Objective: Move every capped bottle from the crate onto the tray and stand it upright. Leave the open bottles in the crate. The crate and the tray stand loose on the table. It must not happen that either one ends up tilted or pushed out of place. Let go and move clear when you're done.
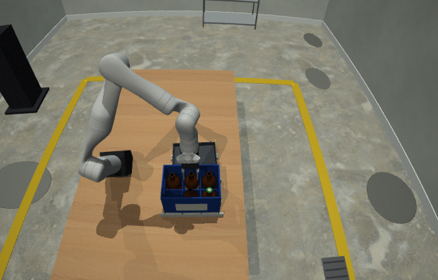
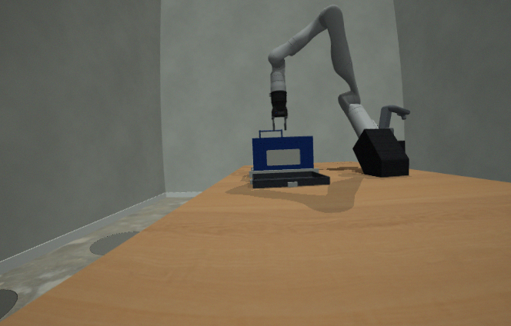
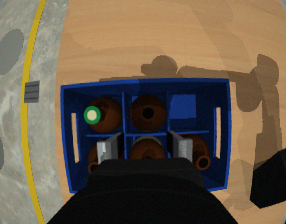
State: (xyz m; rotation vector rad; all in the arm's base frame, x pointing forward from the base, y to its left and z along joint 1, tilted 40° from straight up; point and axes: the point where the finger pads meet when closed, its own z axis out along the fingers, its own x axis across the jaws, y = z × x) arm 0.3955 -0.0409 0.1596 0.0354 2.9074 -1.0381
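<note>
Right now the brown bottle is 80 mm ahead of my hand, 40 mm to the right of it and 150 mm below it. The rest, counted from my hand: crate 10 mm to the left, 150 mm below; dark grey tray 20 mm ahead, 270 mm to the left, 220 mm below.
</note>
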